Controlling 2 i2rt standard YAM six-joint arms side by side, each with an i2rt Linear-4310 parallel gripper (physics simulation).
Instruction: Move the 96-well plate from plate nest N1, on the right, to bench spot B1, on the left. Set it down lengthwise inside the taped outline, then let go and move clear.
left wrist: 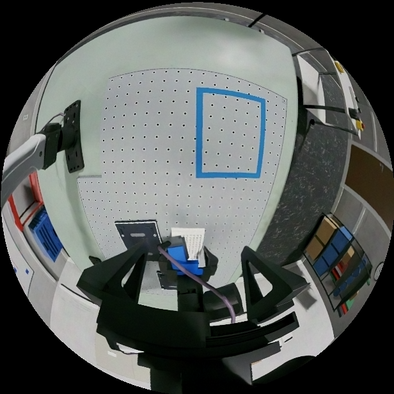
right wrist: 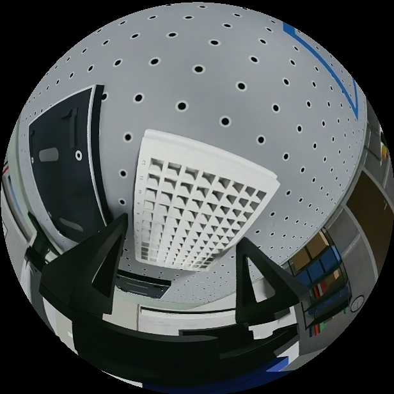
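The white 96-well plate (left wrist: 192, 237) (right wrist: 200, 200) is between the fingers of my right gripper (right wrist: 187, 233), which is shut on its long sides. Its wells face the right wrist camera and its far end reaches out past the fingertips. How high it is over the board is hard to tell. The blue taped outline (left wrist: 199, 135) (right wrist: 289, 28) lies on the perforated board, with bare board inside it, away from the plate. My left gripper is open, with nothing between its fingers. Nest N1 cannot be told for certain.
A dark flat fixture (left wrist: 137, 235) (right wrist: 60, 165) lies beside the plate on the perforated board (left wrist: 150, 125) (right wrist: 165, 82). A smaller dark piece (right wrist: 144, 285) shows beyond the plate. A grey arm (left wrist: 25, 159) with a black mount (left wrist: 75, 135) stands at the left edge in the left wrist view.
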